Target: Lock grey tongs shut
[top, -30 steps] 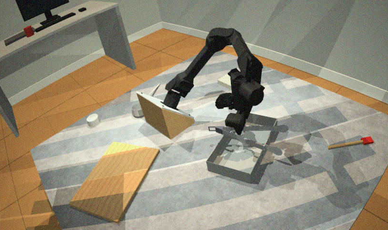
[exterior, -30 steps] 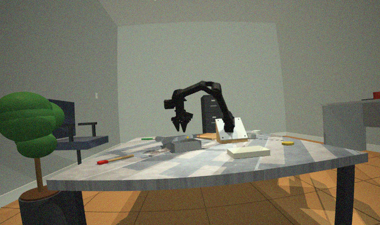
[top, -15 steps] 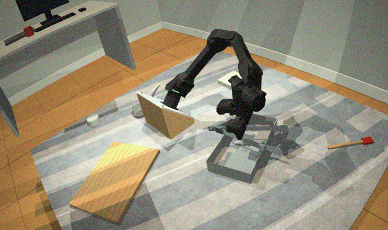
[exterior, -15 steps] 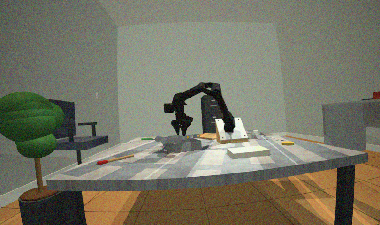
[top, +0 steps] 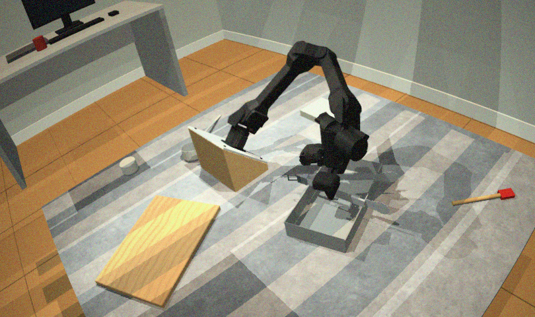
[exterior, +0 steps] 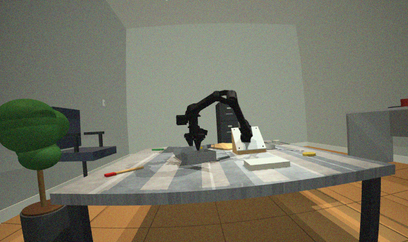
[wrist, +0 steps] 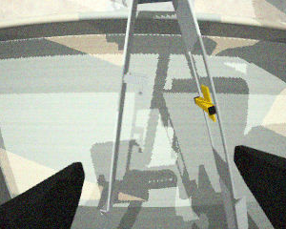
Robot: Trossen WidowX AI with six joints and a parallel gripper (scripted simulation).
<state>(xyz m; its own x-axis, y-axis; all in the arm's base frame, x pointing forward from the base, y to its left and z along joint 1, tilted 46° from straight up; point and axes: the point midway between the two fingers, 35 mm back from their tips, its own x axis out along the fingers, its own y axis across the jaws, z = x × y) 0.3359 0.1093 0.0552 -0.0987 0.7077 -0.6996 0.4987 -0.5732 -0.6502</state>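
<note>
My gripper tip is 3 cm above the grey roasting tin, 1 cm to the left of it and 1 cm short of it. Round my gripper tip: red-headed hammer (33 cm ahead, 32 cm to the left, 5 cm below); then cream block (35 cm behind, 29 cm to the left, 4 cm below); then yellow lock piece (4 cm behind, 1 cm above).
</note>
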